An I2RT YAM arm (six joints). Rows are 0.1 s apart.
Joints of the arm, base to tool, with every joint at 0 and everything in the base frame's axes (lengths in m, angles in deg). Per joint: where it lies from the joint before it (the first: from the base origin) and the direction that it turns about. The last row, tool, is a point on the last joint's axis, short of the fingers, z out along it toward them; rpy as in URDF.
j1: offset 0.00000 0.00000 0.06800 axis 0 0 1
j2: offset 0.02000 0.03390 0.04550 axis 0 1 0
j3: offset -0.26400 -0.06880 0.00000 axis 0 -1 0
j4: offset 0.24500 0.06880 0.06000 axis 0 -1 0
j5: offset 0.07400 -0.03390 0.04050 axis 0 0 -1
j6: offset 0.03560 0.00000 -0.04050 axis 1 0 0
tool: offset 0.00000 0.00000 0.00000 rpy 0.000 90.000 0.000
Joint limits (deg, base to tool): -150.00..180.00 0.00..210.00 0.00..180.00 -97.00..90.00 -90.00..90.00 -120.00..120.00
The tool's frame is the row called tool.
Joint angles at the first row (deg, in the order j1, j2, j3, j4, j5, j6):
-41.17 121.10 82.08 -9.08 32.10 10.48
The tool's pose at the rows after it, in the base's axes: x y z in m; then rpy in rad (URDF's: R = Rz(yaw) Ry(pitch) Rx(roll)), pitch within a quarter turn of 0, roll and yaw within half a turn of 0:
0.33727, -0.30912, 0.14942, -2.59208, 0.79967, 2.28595
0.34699, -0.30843, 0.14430, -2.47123, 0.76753, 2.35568
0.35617, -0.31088, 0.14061, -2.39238, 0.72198, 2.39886
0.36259, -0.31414, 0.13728, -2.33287, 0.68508, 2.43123
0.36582, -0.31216, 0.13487, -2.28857, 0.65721, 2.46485
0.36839, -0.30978, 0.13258, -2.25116, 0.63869, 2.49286
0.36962, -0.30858, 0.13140, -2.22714, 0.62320, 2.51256
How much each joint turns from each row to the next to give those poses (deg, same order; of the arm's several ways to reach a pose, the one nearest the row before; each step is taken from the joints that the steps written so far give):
1.40 1.57 1.12 -0.29 5.77 -2.32
1.12 2.38 2.62 -1.48 4.81 -1.92
0.63 2.65 3.81 -3.13 3.14 -1.35
0.28 2.16 2.99 -2.05 2.34 -1.45
0.51 0.70 0.59 -0.40 1.64 -1.55
0.48 0.44 0.06 0.33 1.47 -1.36
0.24 0.22 0.01 0.24 0.85 -1.15

